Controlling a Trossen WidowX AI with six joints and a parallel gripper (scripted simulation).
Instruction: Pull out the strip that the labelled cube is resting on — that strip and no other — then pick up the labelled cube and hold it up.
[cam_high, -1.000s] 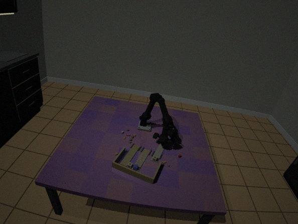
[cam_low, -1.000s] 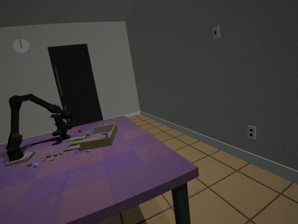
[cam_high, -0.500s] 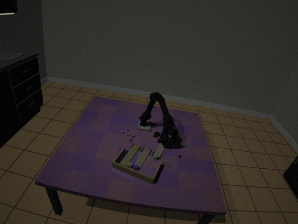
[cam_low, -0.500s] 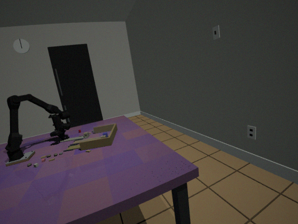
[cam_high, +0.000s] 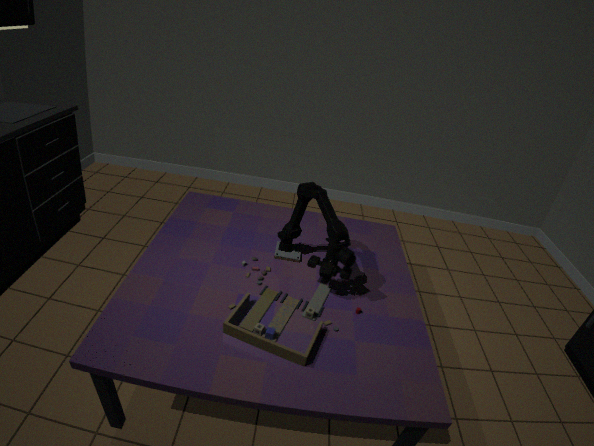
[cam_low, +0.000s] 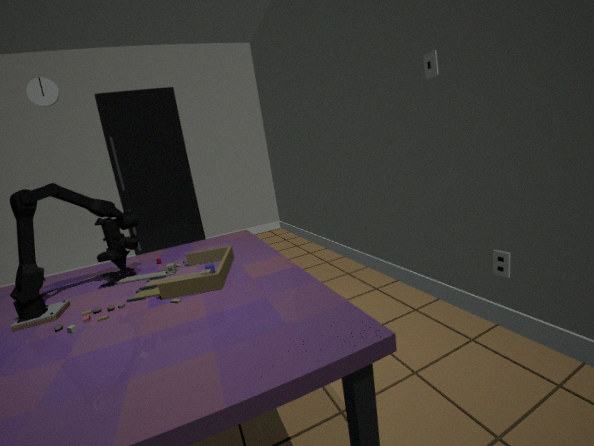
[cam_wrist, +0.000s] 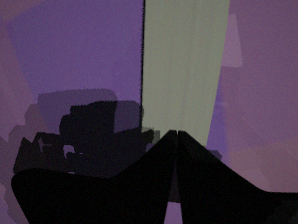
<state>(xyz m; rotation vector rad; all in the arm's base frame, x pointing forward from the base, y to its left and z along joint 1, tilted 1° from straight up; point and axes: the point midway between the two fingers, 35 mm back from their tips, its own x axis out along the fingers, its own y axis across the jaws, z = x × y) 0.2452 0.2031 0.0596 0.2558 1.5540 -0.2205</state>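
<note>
The grey strip lies 80 mm ahead of my gripper tip, 30 mm to the right of it and 40 mm below it. The rest, counted from my gripper tip: red object (120 mm ahead, 150 mm to the left, 30 mm below).
</note>
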